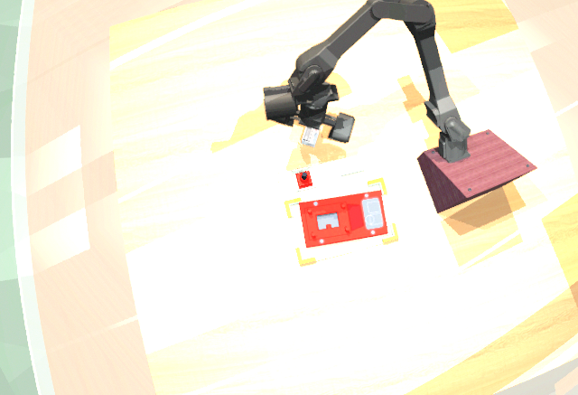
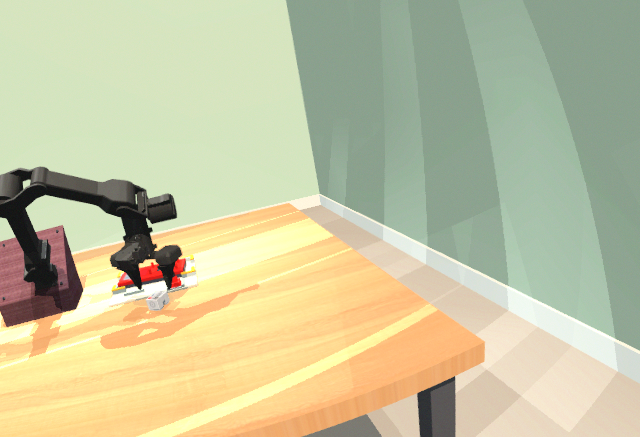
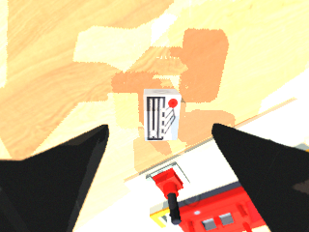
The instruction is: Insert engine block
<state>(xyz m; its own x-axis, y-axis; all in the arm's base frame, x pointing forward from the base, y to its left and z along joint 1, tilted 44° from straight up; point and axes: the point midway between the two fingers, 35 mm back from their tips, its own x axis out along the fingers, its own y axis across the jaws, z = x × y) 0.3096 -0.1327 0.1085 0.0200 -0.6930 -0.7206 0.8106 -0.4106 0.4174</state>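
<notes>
Right now the engine block is 30 mm below my gripper tip.
</notes>
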